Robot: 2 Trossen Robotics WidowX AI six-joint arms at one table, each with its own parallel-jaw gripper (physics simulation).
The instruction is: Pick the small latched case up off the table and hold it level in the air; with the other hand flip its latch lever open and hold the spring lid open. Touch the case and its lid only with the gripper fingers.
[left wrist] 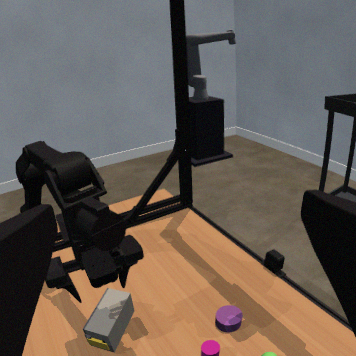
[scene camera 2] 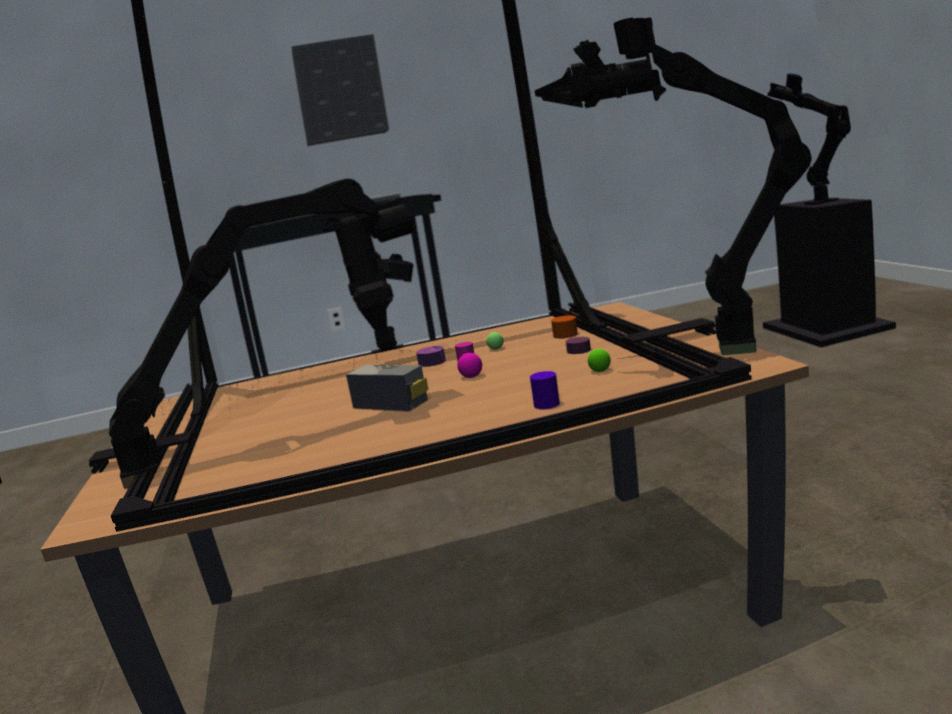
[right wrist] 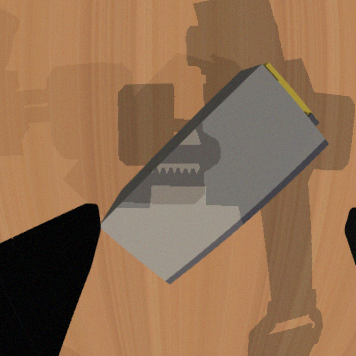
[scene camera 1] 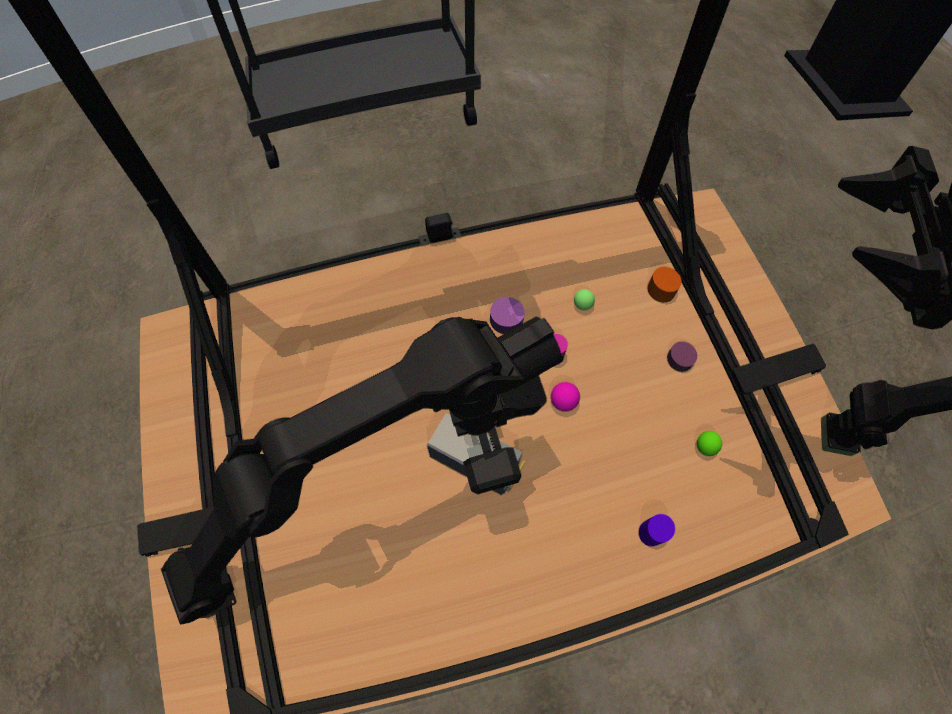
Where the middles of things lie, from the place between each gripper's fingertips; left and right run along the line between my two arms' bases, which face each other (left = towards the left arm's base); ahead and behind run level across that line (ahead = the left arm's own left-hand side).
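From my right hand: small grey latched case (scene camera 2: 376, 387), 100 mm below, 10 mm to the right; violet cylinder (scene camera 2: 544, 386), 100 mm below, 180 mm ahead, 230 mm to the left; dark purple disc (scene camera 1: 682, 356), 120 mm below, 90 mm behind, 390 mm to the left; orange cylinder (scene camera 1: 665, 282), 110 mm below, 230 mm behind, 410 mm to the left. Nearest to my right hand of the things named here, going by their middles: the small grey latched case.
From my left hand: dark purple disc, 490 mm below, 80 mm behind, 40 mm to the left; small grey latched case, 470 mm below, 10 mm ahead, 360 mm to the right; violet cylinder, 480 mm below, 190 mm ahead, 120 mm to the right; orange cylinder, 480 mm below, 230 mm behind, 60 mm to the left.
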